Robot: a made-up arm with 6 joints. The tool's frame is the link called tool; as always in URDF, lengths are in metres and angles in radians.
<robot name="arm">
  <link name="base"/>
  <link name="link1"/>
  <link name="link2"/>
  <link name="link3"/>
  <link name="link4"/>
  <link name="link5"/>
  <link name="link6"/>
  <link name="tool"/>
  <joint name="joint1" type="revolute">
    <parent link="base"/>
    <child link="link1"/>
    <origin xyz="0 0 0.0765" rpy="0 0 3.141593"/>
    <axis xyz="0 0 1"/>
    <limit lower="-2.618" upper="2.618"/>
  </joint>
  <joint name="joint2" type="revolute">
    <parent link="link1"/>
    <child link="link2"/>
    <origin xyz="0 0 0" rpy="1.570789 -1.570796 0"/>
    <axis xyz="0 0 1"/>
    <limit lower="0" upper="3.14"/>
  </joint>
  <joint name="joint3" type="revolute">
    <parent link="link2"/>
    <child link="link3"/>
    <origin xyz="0.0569 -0.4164 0" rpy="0 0 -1.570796"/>
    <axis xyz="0 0 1"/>
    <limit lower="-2.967" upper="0"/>
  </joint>
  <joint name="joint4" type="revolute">
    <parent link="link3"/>
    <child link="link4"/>
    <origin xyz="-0.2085 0.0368 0" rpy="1.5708 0 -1.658"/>
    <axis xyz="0 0 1"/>
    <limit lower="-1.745" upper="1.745"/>
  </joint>
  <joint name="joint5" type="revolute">
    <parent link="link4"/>
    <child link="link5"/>
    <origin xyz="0 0 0" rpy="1.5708 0 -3.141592"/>
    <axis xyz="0 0 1"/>
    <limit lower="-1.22" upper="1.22"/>
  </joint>
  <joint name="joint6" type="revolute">
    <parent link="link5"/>
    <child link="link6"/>
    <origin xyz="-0.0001 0.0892 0" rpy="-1.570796 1.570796 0"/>
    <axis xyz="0 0 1"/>
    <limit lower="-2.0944" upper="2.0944"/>
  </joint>
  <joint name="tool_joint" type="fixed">
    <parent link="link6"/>
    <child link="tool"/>
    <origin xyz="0 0 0" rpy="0 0 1.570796"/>
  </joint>
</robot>
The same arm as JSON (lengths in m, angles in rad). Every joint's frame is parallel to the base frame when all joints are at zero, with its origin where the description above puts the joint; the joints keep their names.
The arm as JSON. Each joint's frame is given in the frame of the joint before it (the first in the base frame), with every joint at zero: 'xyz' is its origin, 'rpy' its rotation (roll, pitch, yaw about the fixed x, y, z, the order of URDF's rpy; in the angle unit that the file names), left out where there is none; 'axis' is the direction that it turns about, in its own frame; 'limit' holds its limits. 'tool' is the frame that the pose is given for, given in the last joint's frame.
{"units": {"length": "m", "angle": "rad"}, "joints": [
  {"name": "joint1", "type": "revolute", "origin": {"xyz": [0.0, 0.0, 0.0765]}, "axis": [0.0, 0.0, 1.0], "limit": {"lower": -2.618, "upper": 2.618}},
  {"name": "joint2", "type": "revolute", "origin": {"xyz": [0.0, 0.0, 0.0]}, "axis": [0.0, 1.0, 0.0], "limit": {"lower": 0.0, "upper": 3.14}},
  {"name": "joint3", "type": "revolute", "origin": {"xyz": [-0.4164, 0.0, 0.0569]}, "axis": [0.0, 1.0, 0.0], "limit": {"lower": -2.967, "upper": 0.0}},
  {"name": "joint4", "type": "revolute", "origin": {"xyz": [0.2085, 0.0, 0.0368]}, "axis": [0.9962, 0.0, 0.0871], "limit": {"lower": -1.745, "upper": 1.745}},
  {"name": "joint5", "type": "revolute", "origin": {"xyz": [0.0, 0.0, 0.0]}, "axis": [0.0, 1.0, 0.0], "limit": {"lower": -1.22, "upper": 1.22}},
  {"name": "joint6", "type": "revolute", "origin": {"xyz": [0.0889, 0.0, 0.0077]}, "axis": [0.9962, 0.0, 0.0871], "limit": {"lower": -2.0944, "upper": 2.0944}}
], "tool": {"origin": {"xyz": [0.0, 0.0, 0.0], "rpy": [0.0, 1.4836, 0.0]}}}

